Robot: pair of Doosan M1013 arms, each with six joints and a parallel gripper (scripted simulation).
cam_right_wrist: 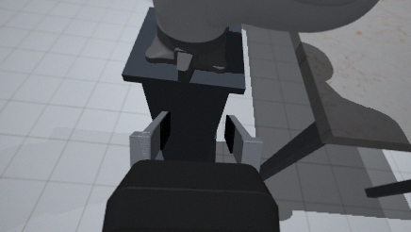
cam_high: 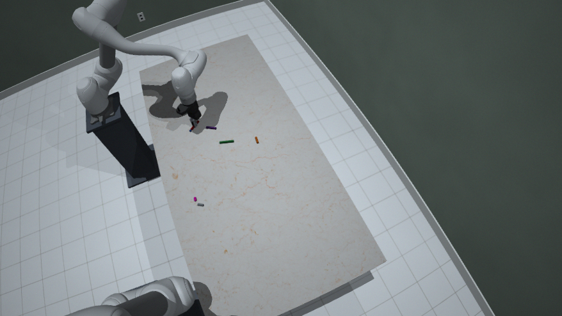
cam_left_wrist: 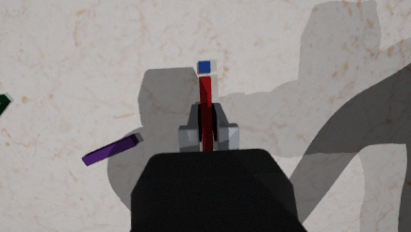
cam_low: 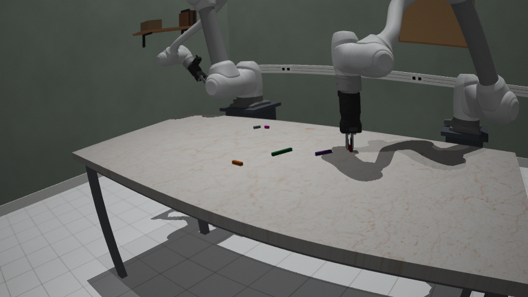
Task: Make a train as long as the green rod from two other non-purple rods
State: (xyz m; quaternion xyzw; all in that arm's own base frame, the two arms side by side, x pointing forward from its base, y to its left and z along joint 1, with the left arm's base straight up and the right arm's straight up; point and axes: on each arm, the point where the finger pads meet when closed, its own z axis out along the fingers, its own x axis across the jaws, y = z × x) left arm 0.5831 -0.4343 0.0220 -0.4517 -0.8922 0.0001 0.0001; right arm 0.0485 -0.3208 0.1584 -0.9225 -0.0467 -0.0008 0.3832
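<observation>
Right now my left hand is 20 mm above the red rod. From my left hand the other things lie so: green rod 130 mm ahead, 190 mm to the right, 20 mm below; then purple rod 80 mm ahead, 60 mm to the right, 20 mm below; then blue rod 40 mm behind, 30 mm to the right, 20 mm below.
</observation>
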